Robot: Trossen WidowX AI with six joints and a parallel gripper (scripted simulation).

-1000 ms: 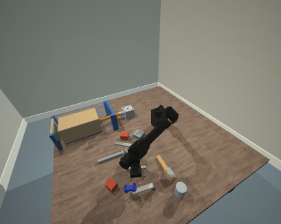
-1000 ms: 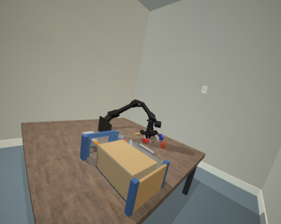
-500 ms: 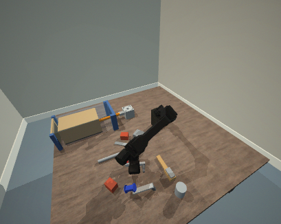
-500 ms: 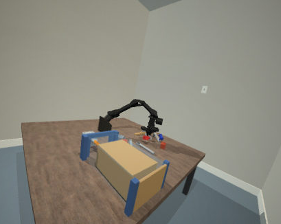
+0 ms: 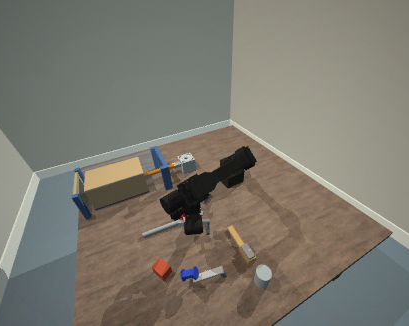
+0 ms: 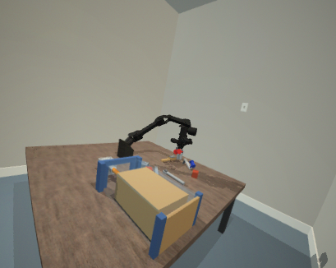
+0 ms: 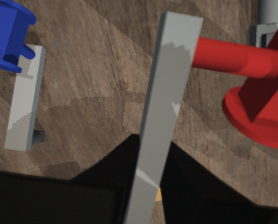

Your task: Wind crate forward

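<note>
My gripper tip is 2 cm short of the red handle knob, 6 cm to the left of it and 1 cm below it. Also, from my gripper tip: red-gripped winch handle 1 cm ahead, 1 cm to the right, 1 cm above; wooden-handled tool 15 cm behind, 12 cm to the left, 14 cm below; blue-handled tool 5 cm ahead, 13 cm to the left, 13 cm below.
</note>
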